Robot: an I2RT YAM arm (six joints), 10 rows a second.
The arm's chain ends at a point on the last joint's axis. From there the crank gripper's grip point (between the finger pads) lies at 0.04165 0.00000 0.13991 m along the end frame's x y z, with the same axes.
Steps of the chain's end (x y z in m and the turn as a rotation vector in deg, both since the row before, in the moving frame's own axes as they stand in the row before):
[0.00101 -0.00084 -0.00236 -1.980 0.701 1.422]
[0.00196 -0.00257 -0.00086 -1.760 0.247 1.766]
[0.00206 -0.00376 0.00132 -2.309 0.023 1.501]
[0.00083 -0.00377 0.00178 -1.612 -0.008 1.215]
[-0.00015 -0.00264 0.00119 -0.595 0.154 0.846]
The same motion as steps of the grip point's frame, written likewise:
[0.00265 0.00504 -0.00298 -1.980 0.701 1.422]
[0.00248 0.00302 -0.00113 -1.760 0.247 1.766]
[0.00203 0.00297 0.00117 -2.309 0.023 1.501]
[0.00076 0.00105 0.00172 -1.612 -0.008 1.215]
[0.00021 -0.00057 0.00107 -0.595 0.154 0.846]

